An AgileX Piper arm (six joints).
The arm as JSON. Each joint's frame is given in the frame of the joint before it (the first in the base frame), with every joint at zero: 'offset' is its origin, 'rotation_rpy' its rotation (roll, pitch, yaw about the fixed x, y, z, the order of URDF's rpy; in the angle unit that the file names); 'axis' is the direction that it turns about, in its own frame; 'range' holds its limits. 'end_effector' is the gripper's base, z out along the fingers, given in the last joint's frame.
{
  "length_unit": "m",
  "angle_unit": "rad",
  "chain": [
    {
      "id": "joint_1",
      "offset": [
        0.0,
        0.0,
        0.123
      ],
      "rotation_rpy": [
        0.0,
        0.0,
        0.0
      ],
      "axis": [
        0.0,
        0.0,
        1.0
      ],
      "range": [
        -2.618,
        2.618
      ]
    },
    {
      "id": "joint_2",
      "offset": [
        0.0,
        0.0,
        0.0
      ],
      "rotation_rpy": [
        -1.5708,
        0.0,
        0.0
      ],
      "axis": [
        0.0,
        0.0,
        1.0
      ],
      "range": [
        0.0,
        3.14
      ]
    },
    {
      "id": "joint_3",
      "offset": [
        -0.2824,
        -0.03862,
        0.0
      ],
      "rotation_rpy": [
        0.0,
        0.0,
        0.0
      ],
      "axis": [
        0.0,
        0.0,
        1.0
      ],
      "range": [
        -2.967,
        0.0
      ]
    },
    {
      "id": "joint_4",
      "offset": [
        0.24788,
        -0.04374,
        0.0
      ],
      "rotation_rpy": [
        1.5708,
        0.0,
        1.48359
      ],
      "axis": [
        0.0,
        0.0,
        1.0
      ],
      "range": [
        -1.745,
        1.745
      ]
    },
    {
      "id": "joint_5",
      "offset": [
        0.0,
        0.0,
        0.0
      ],
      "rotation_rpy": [
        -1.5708,
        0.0,
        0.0
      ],
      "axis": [
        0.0,
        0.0,
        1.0
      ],
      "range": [
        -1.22,
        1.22
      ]
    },
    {
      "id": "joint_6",
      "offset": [
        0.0,
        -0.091,
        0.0
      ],
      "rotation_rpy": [
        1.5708,
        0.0,
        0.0
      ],
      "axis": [
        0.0,
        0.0,
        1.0
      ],
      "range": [
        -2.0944,
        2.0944
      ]
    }
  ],
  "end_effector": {
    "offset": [
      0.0,
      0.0,
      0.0
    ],
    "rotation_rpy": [
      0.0,
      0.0,
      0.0
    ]
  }
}
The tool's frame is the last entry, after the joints.
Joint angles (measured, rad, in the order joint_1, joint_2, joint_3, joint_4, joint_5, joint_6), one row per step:
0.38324 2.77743 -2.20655 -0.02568 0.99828 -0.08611
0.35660 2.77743 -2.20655 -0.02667 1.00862 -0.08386
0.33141 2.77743 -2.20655 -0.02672 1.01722 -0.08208
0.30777 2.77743 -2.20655 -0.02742 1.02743 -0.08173
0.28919 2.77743 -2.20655 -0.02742 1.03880 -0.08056
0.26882 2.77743 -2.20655 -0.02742 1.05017 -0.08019
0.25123 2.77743 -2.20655 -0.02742 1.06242 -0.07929
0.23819 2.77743 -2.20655 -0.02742 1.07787 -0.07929
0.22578 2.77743 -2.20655 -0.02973 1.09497 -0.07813
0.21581 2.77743 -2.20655 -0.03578 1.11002 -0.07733
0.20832 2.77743 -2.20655 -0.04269 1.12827 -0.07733
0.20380 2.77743 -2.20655 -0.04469 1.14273 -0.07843
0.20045 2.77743 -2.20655 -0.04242 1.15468 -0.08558
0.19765 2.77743 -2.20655 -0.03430 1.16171 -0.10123
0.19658 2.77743 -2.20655 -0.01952 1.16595 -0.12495
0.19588 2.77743 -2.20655 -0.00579 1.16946 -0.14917
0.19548 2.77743 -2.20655 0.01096 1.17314 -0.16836
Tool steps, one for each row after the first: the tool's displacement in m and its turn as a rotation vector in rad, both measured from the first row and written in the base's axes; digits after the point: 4 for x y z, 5 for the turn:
0.0041 -0.0133 -0.0001 -0.00448 0.00930 -0.02866
0.0077 -0.0258 -0.0001 -0.00737 0.01737 -0.05580
0.0106 -0.0378 -0.0002 -0.01132 0.02680 -0.07971
0.0124 -0.0473 -0.0002 -0.01489 0.03759 -0.09972
0.0143 -0.0576 -0.0003 -0.01829 0.04846 -0.12071
0.0155 -0.0667 -0.0003 -0.02182 0.06021 -0.13947
0.0157 -0.0735 -0.0004 -0.02639 0.07501 -0.15285
0.0157 -0.0802 -0.0003 -0.03326 0.09078 -0.16580
0.0155 -0.0860 -0.0003 -0.04272 0.10360 -0.17438
0.0148 -0.0906 -0.0002 -0.05402 0.11926 -0.17948
0.0140 -0.0933 -0.0002 -0.06000 0.13264 -0.18248
0.0133 -0.0950 -0.0001 -0.06158 0.14492 -0.17989
0.0128 -0.0959 -0.0001 -0.05655 0.15422 -0.17038
0.0122 -0.0953 -0.0001 -0.04484 0.16250 -0.15355
0.0118 -0.0945 -0.0001 -0.03370 0.16952 -0.13537
0.0112 -0.0934 0.0000 -0.01972 0.17710 -0.12304

